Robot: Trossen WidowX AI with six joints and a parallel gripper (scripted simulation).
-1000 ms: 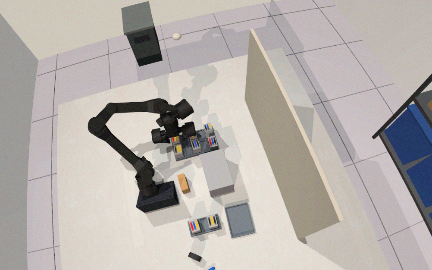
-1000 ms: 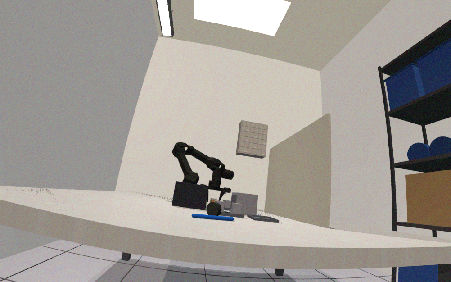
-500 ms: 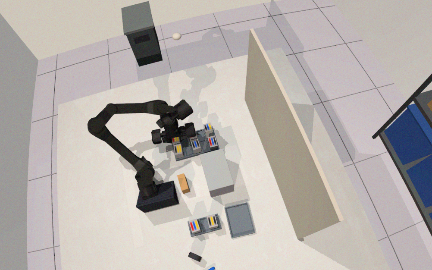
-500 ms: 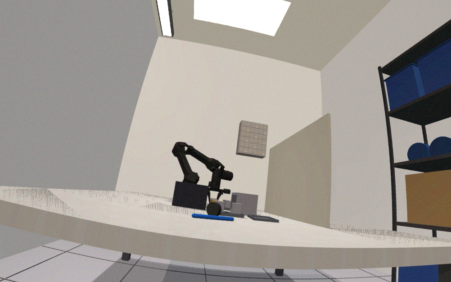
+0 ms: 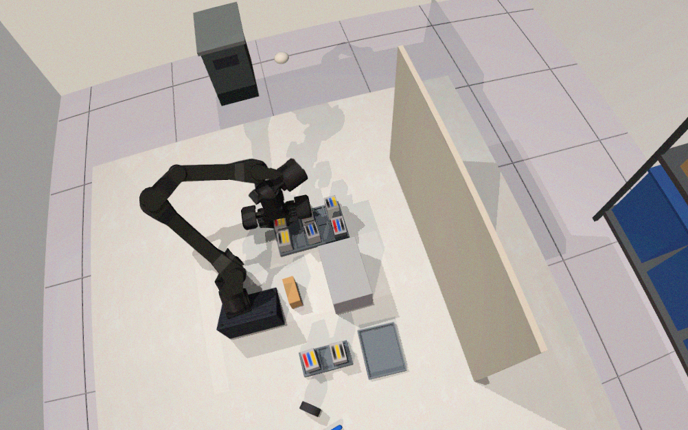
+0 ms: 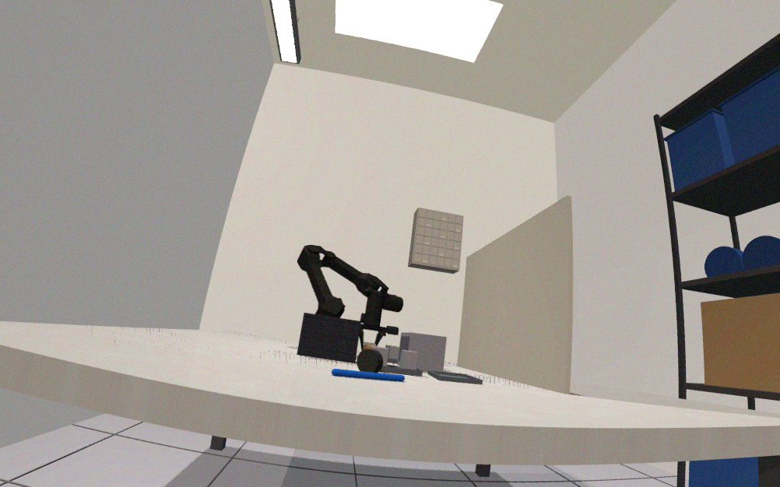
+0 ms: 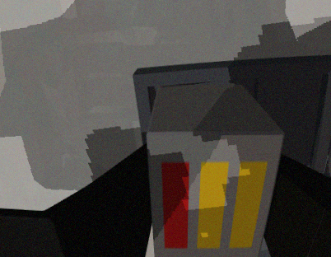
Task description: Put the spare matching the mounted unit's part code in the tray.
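The grey tray lies 110 mm ahead of my gripper tip, 430 mm to the right of it and 10 mm below it. Also, from my gripper tip: grey spare block: 20 mm above; brown block: 40 mm behind, 200 mm to the right, 10 mm above; grey mounted unit: 100 mm ahead, 220 mm to the right, 30 mm above.
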